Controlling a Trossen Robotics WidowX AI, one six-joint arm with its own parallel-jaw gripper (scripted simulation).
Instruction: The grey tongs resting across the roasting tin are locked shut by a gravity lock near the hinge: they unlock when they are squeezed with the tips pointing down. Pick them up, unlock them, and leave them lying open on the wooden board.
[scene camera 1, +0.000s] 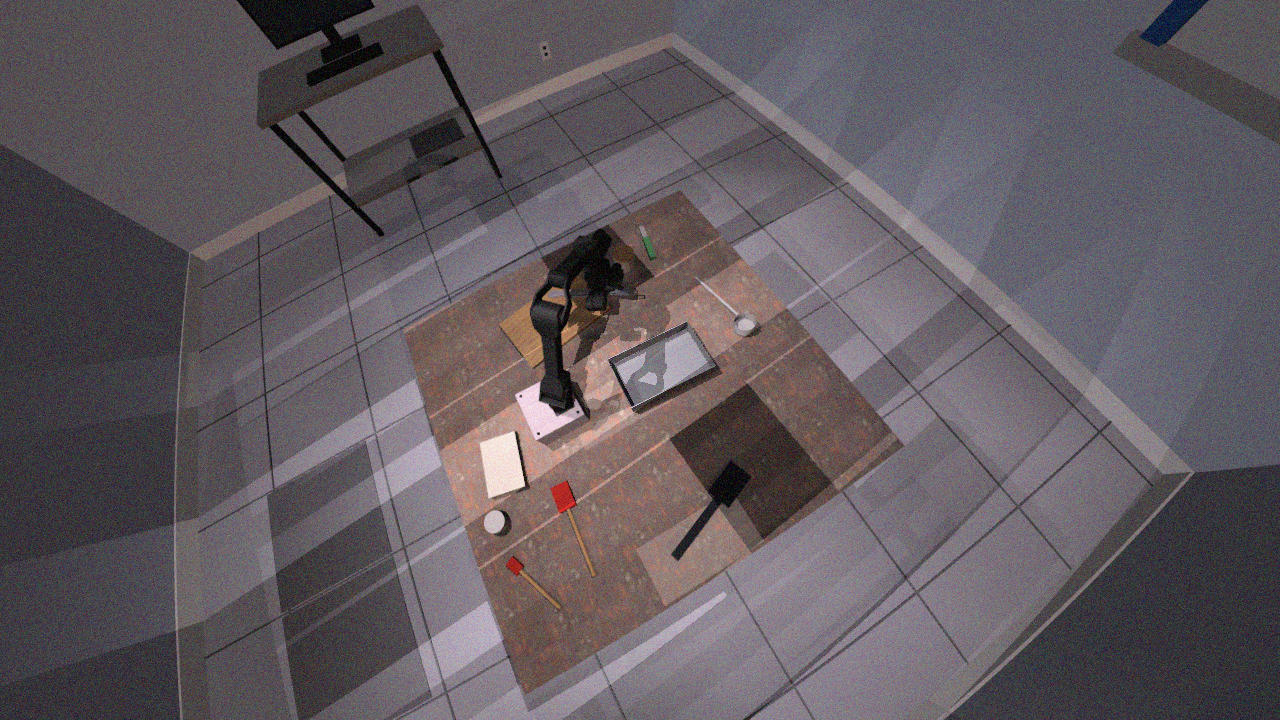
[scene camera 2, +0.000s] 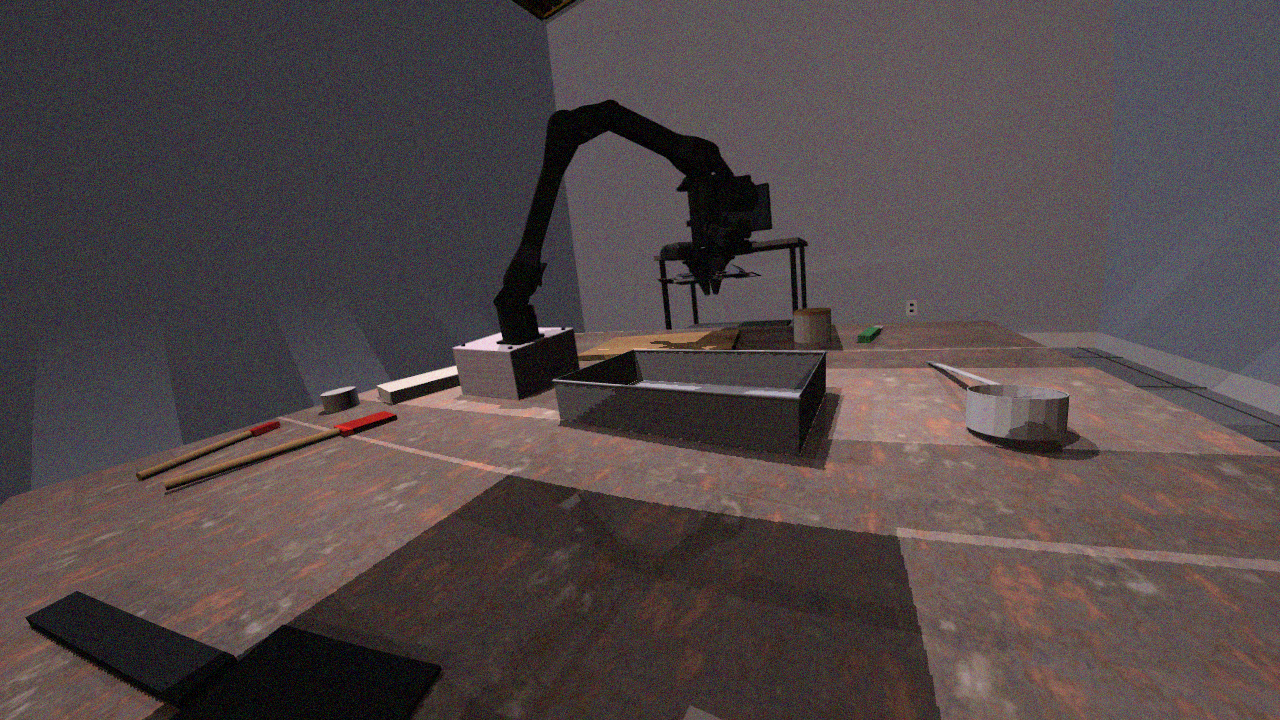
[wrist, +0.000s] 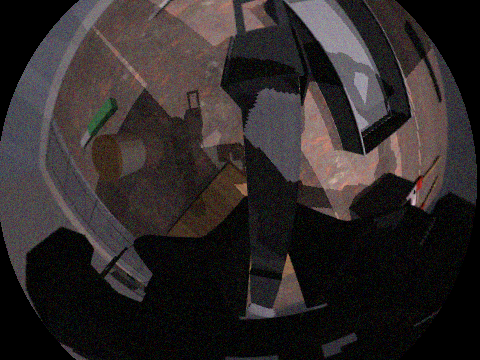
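You can see my gripper in scene camera 1 and in scene camera 2, and it's there in the wrist view (261, 199) too. On my gripper (scene camera 1: 612, 276) and (scene camera 2: 723, 225) are one and the same spot. There's a wooden board as well, and on the board (scene camera 1: 519, 328) and (scene camera 2: 624, 340) are the same spot.
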